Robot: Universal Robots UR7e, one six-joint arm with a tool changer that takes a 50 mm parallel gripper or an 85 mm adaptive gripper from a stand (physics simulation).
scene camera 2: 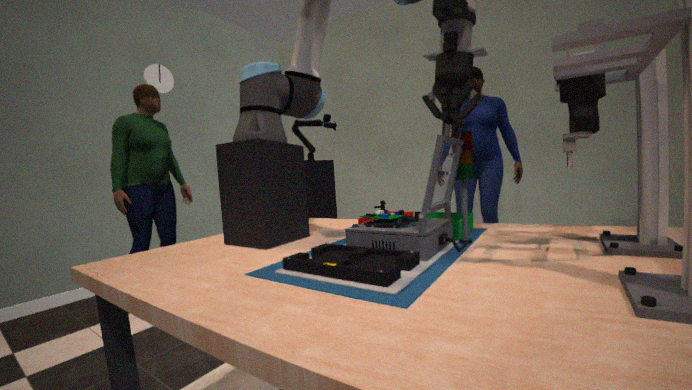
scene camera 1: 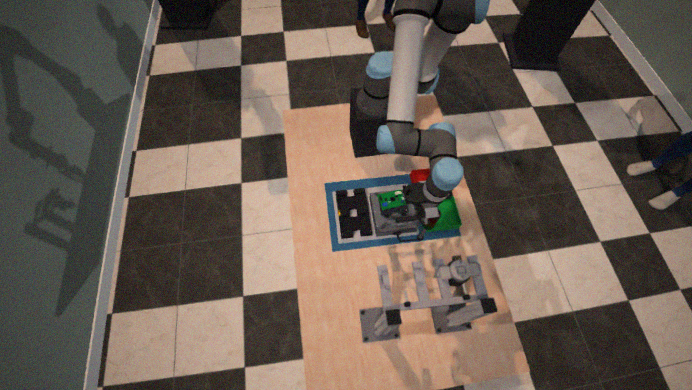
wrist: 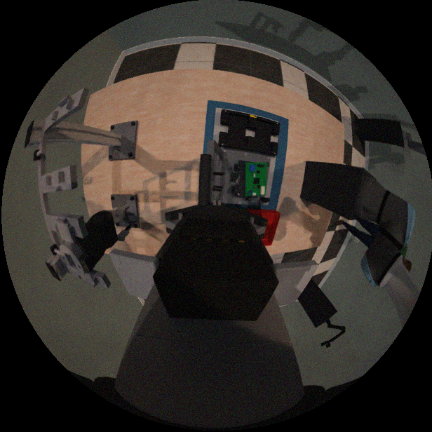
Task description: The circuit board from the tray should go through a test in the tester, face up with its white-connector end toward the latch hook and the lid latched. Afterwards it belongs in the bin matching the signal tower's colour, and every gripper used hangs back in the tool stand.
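Seen in the pictures: hand, its tool point: (scene camera 2: 455, 47); arm's base, origin of its link: (scene camera 2: 260, 145) (scene camera 1: 374, 102).
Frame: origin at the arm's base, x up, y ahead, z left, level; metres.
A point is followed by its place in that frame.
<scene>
The circuit board (scene camera 1: 392, 200) {z 0.097, x -0.198, y 0.359 m} (scene camera 2: 382, 216) {z 0.053, x -0.194, y 0.382 m} (wrist: 256, 176) lies face up on the nest of the grey tester (scene camera 2: 370, 239) {z 0.014, x -0.237, y 0.379 m}. Its white connector (wrist: 263, 190) is at the end near a small black upright part (scene camera 2: 382, 205) {z 0.146, x -0.183, y 0.312 m}, possibly the latch hook. The lid (scene camera 2: 434, 172) {z 0.049, x -0.106, y 0.512 m} stands open, steeply tilted. My gripper (scene camera 2: 452, 121) is the adaptive one; its fingers look shut, at or just above the lid's upper end. Contact cannot be told, and the wrist view hides the fingertips. The black tray (scene camera 1: 346, 200) {z -0.099, x -0.260, y 0.338 m} (scene camera 2: 360, 272) {z -0.121, x -0.254, y 0.468 m} (wrist: 232, 120) holds no board.
A red bin (scene camera 1: 419, 175) {z 0.238, x -0.271, y 0.186 m} (wrist: 270, 227) and a green bin (scene camera 1: 447, 215) {z 0.351, x -0.271, y 0.385 m} stand beyond the tester. The signal tower (scene camera 2: 466, 156) {z 0.207, x -0.076, y 0.508 m} shows red, amber and green segments; which is lit is unclear. The tool stand (scene camera 1: 440, 301) {z 0.195, x 0.065, y 0.817 m} (scene camera 2: 650, 150) {z 0.306, x -0.088, y 0.826 m} holds the parallel gripper (scene camera 2: 569, 157).
</scene>
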